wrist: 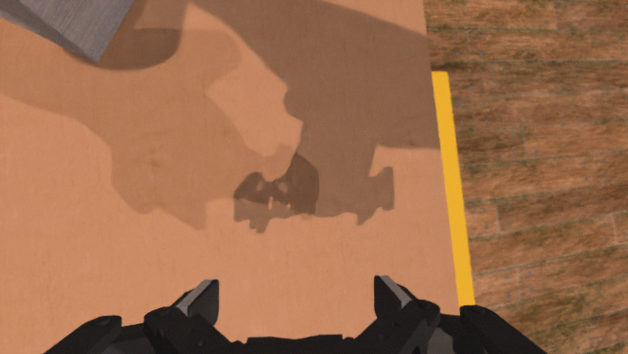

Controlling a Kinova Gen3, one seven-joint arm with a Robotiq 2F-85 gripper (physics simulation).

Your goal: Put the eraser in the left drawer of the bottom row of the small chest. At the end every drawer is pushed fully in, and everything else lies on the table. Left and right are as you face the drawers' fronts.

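Places are measured from the arm's base along level axes (x ahead, y left, z up), in metres.
Pixels of known places: gripper, between the fingertips: (297, 294).
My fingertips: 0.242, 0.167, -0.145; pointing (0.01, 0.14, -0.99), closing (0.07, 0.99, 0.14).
Note:
Behind a point stands the place of what it marks, as x, y, z.
My gripper (297, 294) @[0.242, 0.167, -0.145] is open at the bottom of the wrist view, with its two fingers wide apart and no object between them. It hangs above the orange-brown table top (300, 255) @[0.245, 0.183, -0.240], and shadows of the arm and gripper fall across the middle of the table. The eraser does not show in this view. The small chest and its drawers do not show either, so how the drawers stand cannot be told from here.
A grey block-like object (82, 25) @[0.055, 0.033, -0.209] with a brushed surface reaches in at the top left, casting a dark shadow beside it. A long yellow strip (452, 190) runs along the table's right edge. Beyond it is the wood-plank floor (550, 175).

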